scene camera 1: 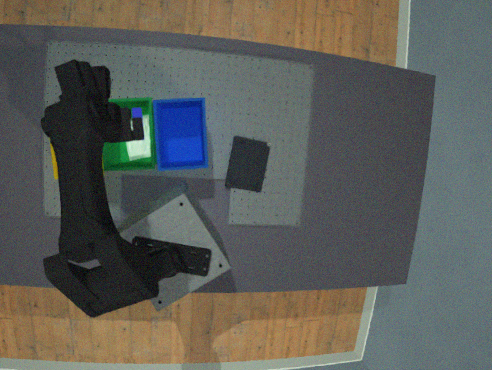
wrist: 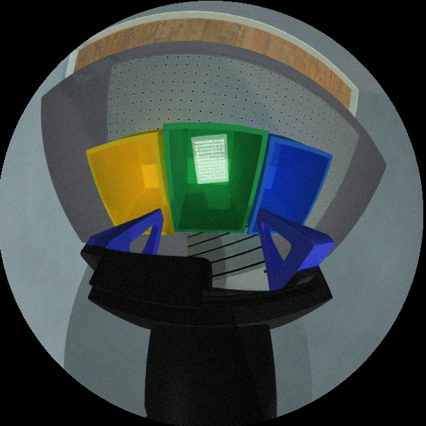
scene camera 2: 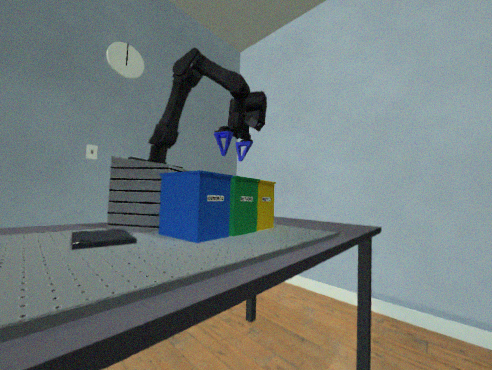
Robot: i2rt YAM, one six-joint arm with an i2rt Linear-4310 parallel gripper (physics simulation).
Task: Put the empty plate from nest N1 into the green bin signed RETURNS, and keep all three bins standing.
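Frame: origin at the arm's base, x left, y back, z up, level; centimetres.
Seen in the pictures: gripper, fingertip midpoint: (scene camera 1: 117, 129) (scene camera 2: 232, 158); arm's base, link origin: (scene camera 1: 170, 256) (scene camera 2: 156, 165).
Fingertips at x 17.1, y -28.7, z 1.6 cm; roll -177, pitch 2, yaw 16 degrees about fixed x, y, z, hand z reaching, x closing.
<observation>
Offsets run from my fingertips to a thing's top centre. Level surfaces: height alone.
The pale, gridded plate @(dx -1.5, dy +1.8, dz -23.4 cm) (scene camera 1: 139, 150) (wrist: 211, 160) lies inside the green bin @(dx -0.9, dy +1.0, dz -7.1 cm) (scene camera 1: 152, 122) (scene camera 2: 243, 215) (wrist: 215, 127), towards its far side in the wrist view. The bin stands upright between the blue bin @(dx -14.3, dy -1.6, dz -7.1 cm) (scene camera 1: 204, 131) (scene camera 2: 180, 207) (wrist: 300, 145) and the yellow bin @(dx +12.0, dy +5.1, dz -7.1 cm) (scene camera 1: 54, 162) (scene camera 2: 266, 215) (wrist: 125, 139), which are upright too. My gripper (scene camera 2: 233, 157) (wrist: 209, 213) is open and empty, its blue fingers wide apart, above the bins and clear of their rims. The arm hides most of the yellow bin in scene camera 1. Nest N1 cannot be made out.
A dark flat block @(dx -36.4, dy +3.6, dz -23.6 cm) (scene camera 1: 248, 164) (scene camera 2: 103, 238) lies on the perforated grey board @(dz -25.0 cm) (scene camera 1: 270, 90) (scene camera 2: 125, 270) (wrist: 185, 90), apart from the blue bin. The arm's grey, slatted base box (scene camera 1: 187, 222) (scene camera 2: 135, 192) stands behind the bins in scene camera 2.
</observation>
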